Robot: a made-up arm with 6 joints. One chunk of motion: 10 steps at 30 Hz.
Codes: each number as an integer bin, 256 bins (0 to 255) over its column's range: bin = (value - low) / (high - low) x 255, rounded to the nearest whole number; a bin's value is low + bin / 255 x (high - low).
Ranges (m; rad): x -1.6..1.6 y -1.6..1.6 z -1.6..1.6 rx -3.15..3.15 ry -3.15..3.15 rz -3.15..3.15
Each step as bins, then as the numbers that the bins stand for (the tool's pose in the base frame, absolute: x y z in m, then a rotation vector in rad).
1 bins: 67 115 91 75 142 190
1 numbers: -0.7592 -0.1569 -0.4580 -1.2971 0.3582 1.5441
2 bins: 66 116 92 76 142 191
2 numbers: -0.7718 -0.1443 -0.4455 -1.2724 0.3582 1.5688
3 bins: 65 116 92 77 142 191
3 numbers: -0.7843 -0.1443 -0.4455 -1.2476 0.3582 1.5688
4 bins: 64 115 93 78 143 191
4 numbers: -0.7969 -0.1569 -0.4329 -1.2229 0.3829 1.5688
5 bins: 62 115 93 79 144 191
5 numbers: -0.8220 -0.1569 -0.4329 -1.1982 0.4076 1.5688
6 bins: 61 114 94 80 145 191
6 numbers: -0.8345 -0.1694 -0.4204 -1.1735 0.4324 1.5688
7 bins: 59 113 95 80 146 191
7 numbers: -0.8596 -0.1820 -0.4078 -1.1735 0.4571 1.5688
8 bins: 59 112 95 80 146 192
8 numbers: -0.8596 -0.1945 -0.4078 -1.1735 0.4571 1.5935
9 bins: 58 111 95 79 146 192
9 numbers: -0.8722 -0.2071 -0.4078 -1.1982 0.4571 1.5935
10 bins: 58 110 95 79 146 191
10 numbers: -0.8722 -0.2196 -0.4078 -1.1982 0.4571 1.5688
